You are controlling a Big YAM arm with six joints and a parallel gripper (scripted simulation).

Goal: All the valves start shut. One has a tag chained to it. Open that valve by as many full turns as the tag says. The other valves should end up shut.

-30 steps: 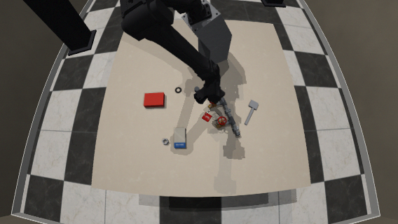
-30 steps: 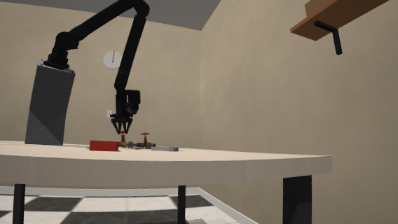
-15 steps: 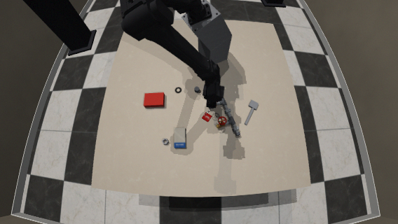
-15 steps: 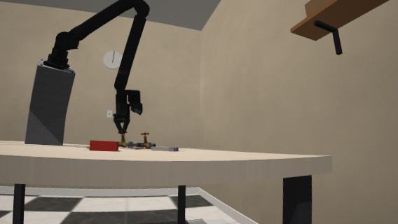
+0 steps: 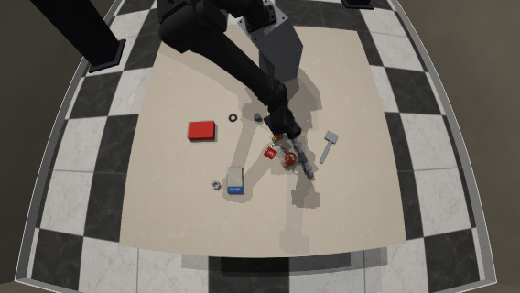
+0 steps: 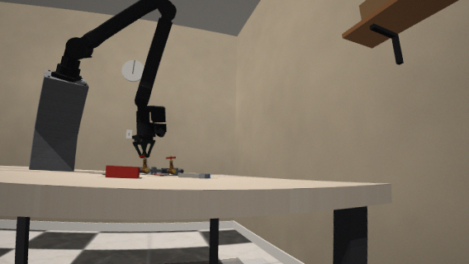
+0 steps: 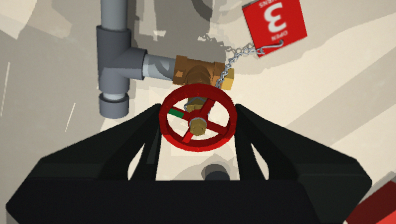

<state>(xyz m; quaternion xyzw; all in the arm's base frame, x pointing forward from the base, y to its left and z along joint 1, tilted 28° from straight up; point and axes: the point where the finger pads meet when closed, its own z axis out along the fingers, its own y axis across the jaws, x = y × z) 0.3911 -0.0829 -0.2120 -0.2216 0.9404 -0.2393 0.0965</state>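
The red tag is 8 cm below my hand, 6 cm ahead of it and 5 cm to the right of it. Also, from my hand: blue box (21 cm to the right, 16 cm ahead, 7 cm below); then red block (34 cm to the right, 8 cm behind, 7 cm below); then grey hammer-like tool (23 cm to the left, 8 cm below, 6 cm ahead).
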